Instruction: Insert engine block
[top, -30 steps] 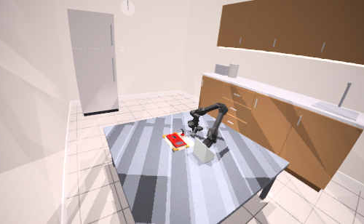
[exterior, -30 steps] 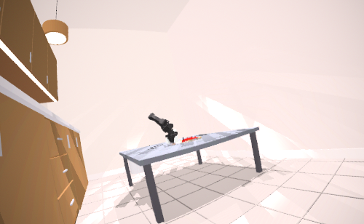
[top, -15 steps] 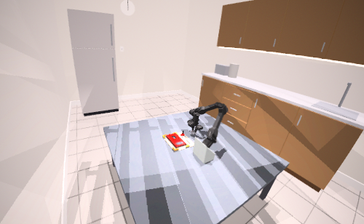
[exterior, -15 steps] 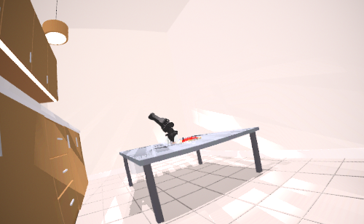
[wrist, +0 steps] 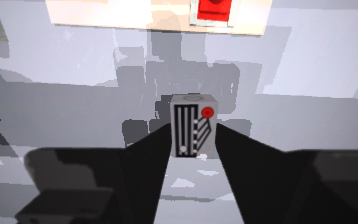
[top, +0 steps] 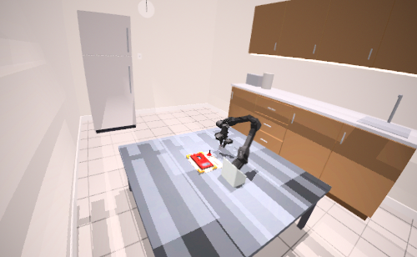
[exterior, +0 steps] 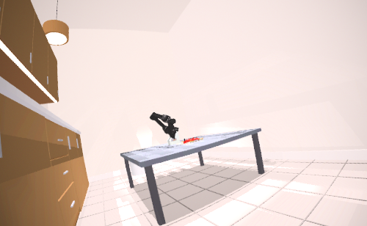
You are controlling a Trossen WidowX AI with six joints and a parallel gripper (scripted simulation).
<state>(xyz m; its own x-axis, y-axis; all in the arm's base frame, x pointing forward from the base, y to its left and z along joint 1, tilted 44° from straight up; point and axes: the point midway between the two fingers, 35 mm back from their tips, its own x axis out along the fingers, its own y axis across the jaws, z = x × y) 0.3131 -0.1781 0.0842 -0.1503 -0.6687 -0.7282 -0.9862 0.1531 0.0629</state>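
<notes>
My gripper tip is now 3 cm short of the black stem, 12 cm to the right of it and 4 cm above it. Also, from my gripper tip: engine block (1 cm below).
</notes>
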